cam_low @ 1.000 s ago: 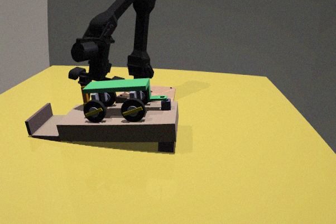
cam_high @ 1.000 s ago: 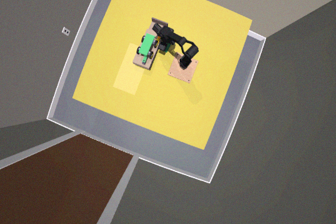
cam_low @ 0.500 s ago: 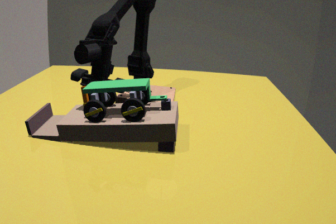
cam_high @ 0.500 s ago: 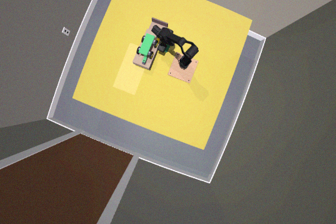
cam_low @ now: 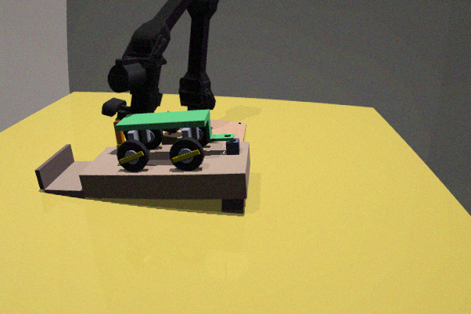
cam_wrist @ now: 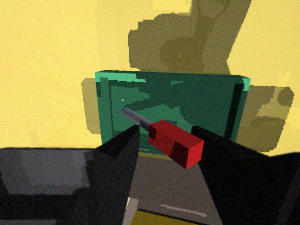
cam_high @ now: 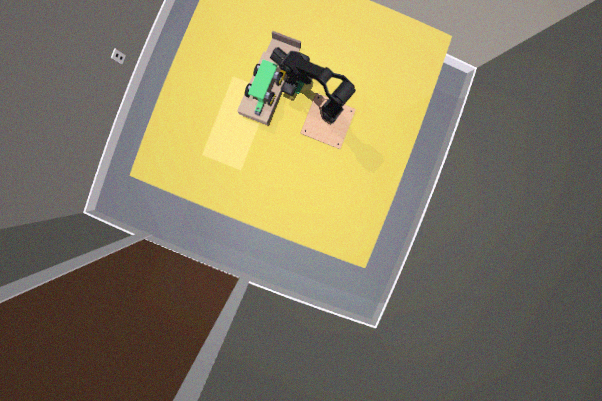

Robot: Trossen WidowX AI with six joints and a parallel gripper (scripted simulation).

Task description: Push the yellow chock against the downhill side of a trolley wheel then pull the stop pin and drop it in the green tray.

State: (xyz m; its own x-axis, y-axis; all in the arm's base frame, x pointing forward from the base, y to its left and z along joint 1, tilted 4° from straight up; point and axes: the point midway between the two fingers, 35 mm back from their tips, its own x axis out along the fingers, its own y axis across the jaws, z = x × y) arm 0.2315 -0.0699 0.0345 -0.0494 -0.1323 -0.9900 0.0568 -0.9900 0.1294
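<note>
My gripper tip is now 4 cm above the green tray. From my gripper tip the other things lie so: red-headed stop pin: 1 cm to the right; yellow chock: 6 cm ahead, 1 cm to the left, 4 cm above; brown ramp: 11 cm ahead, 12 cm to the left, 1 cm above.
</note>
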